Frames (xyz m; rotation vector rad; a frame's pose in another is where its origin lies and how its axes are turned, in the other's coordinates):
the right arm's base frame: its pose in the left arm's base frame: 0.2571 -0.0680 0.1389 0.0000 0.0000 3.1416
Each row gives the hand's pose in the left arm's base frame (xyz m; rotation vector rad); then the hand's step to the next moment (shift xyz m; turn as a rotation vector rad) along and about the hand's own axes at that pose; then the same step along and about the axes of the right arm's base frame.
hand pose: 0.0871 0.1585 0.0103 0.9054 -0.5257 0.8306
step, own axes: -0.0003 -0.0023 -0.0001 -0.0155 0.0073 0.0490
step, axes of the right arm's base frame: -0.0017 0.0008 -0.0013 0.0179 0.0451 0.0184
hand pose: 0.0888 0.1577 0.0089 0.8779 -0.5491 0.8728
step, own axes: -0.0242 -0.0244 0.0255 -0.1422 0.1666 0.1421
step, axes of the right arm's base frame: -0.0055 0.0400 -0.0142 0.2264 0.1220 0.0452
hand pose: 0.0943 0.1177 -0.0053 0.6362 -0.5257 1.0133
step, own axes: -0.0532 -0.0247 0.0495 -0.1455 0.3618 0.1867
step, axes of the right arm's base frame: 0.0065 0.0762 -0.0065 0.4070 0.0810 0.1212
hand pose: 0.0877 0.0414 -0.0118 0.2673 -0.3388 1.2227
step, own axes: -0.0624 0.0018 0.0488 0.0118 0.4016 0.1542
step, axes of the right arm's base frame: 0.0259 0.0721 0.0203 0.3937 -0.0807 0.1539
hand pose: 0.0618 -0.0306 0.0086 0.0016 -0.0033 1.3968
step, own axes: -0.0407 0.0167 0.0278 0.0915 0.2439 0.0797
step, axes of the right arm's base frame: 0.0235 0.0373 0.0277 0.2245 -0.1321 0.0798
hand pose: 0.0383 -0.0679 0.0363 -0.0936 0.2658 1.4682
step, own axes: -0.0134 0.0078 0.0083 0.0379 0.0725 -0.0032
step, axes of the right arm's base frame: 0.0078 0.0103 0.0119 0.0691 -0.0436 -0.0048
